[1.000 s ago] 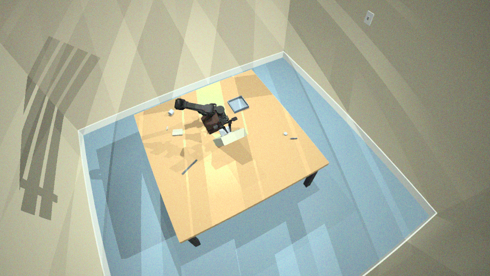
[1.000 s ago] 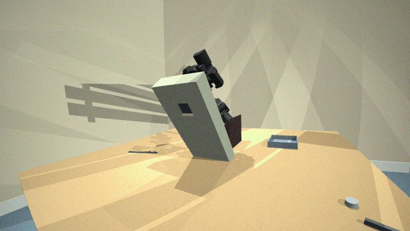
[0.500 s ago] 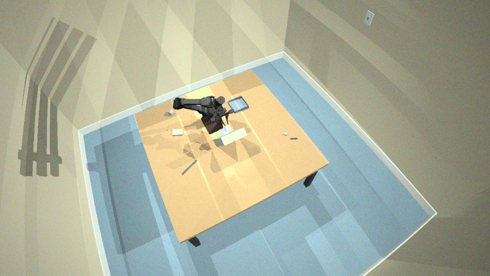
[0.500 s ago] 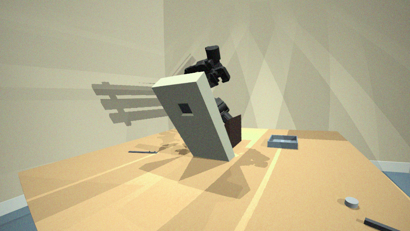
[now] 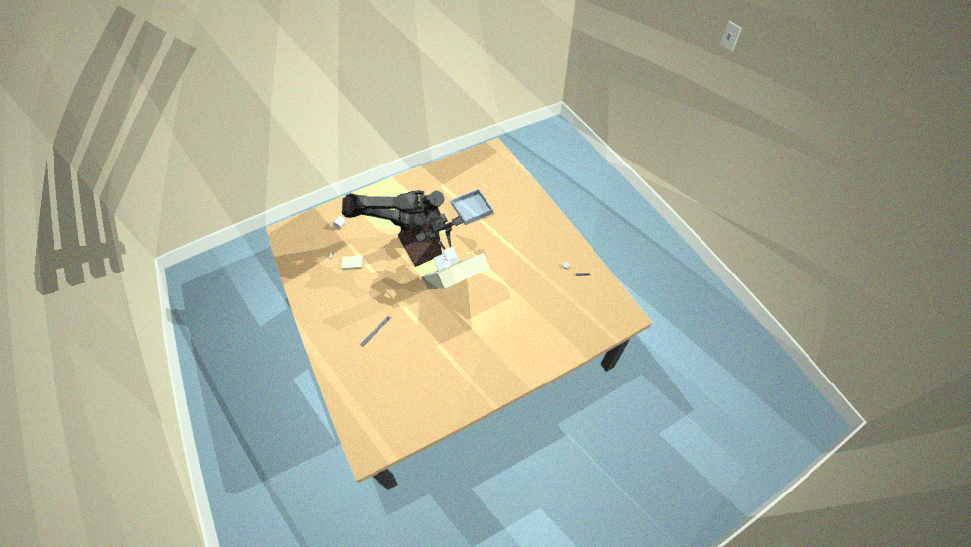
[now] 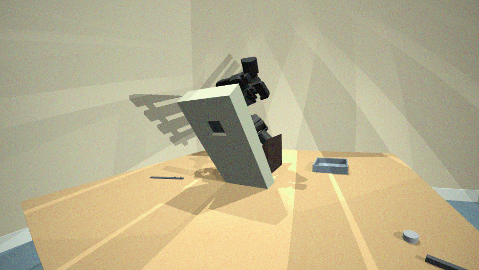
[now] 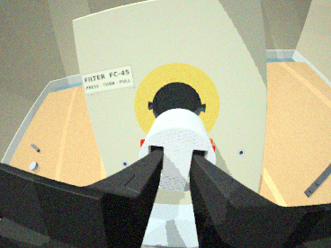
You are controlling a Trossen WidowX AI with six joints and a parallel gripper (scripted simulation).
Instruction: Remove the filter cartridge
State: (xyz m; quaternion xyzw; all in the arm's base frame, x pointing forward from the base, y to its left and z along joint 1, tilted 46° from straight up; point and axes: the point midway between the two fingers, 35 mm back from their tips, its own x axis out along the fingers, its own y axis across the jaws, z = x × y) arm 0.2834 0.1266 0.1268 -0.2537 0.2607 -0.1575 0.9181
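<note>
Right now the grey service panel is 3 cm ahead of my gripper tip and 10 cm below it. Round my gripper tip: blue-grey tray (36 cm behind, 29 cm to the left, 27 cm below); then white round filter cartridge (1 cm ahead, 1 cm below); then short dark bar (21 cm ahead, 52 cm to the left, 28 cm below).
</note>
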